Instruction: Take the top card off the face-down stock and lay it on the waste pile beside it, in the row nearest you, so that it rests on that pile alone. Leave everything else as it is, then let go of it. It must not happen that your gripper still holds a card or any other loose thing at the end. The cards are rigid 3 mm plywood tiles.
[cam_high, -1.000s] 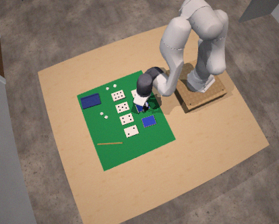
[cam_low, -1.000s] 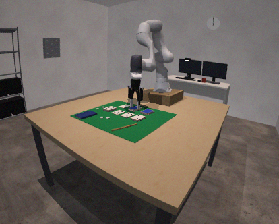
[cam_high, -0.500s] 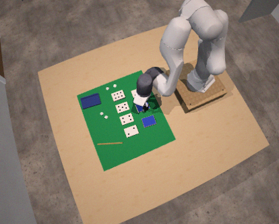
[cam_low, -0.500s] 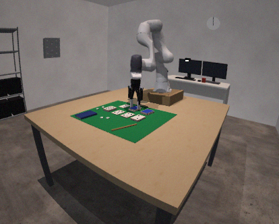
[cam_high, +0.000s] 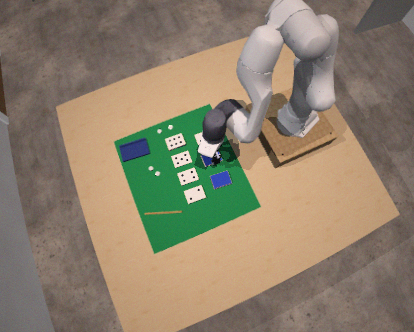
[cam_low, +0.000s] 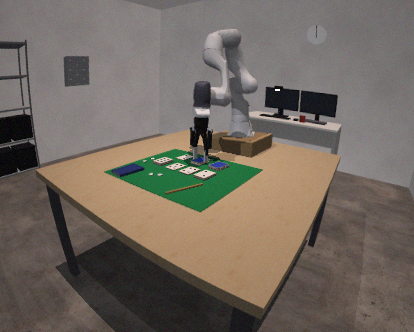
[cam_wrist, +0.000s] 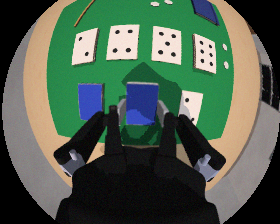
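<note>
Right now my hand is 110 mm to the left of the face-up card, 40 mm above it and 30 mm past it. The rest, counted from my hand: wooden stick (340 mm ahead, 100 mm to the left, 40 mm below); green mat (150 mm ahead, 60 mm below, 10 mm to the right).
</note>
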